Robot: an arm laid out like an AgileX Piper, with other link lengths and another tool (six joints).
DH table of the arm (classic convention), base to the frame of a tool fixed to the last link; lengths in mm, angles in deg. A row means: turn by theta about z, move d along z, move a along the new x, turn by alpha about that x. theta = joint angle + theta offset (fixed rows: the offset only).
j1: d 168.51, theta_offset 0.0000, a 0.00, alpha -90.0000
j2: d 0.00, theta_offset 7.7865, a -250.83, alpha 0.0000
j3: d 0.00, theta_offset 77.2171, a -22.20, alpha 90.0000
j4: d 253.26, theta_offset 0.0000, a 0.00, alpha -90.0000
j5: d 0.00, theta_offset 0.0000, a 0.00, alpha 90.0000
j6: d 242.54, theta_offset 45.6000, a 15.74, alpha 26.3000
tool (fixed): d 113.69, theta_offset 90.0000, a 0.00, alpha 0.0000
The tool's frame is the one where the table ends.
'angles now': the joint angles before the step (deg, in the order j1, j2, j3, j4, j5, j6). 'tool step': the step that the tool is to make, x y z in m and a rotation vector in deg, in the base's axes. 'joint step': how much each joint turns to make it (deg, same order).
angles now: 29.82 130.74 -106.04 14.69 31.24 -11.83
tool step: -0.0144 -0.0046 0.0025 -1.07 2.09 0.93
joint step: -0.04 -1.23 -0.10 -0.22 3.80 0.01
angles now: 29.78 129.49 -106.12 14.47 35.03 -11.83
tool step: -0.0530 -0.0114 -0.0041 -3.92 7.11 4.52
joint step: 0.53 -2.27 0.01 0.29 11.01 -1.72
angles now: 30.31 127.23 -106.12 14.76 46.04 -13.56
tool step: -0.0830 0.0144 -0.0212 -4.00 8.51 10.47
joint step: 4.32 0.34 0.90 2.45 9.49 -4.86
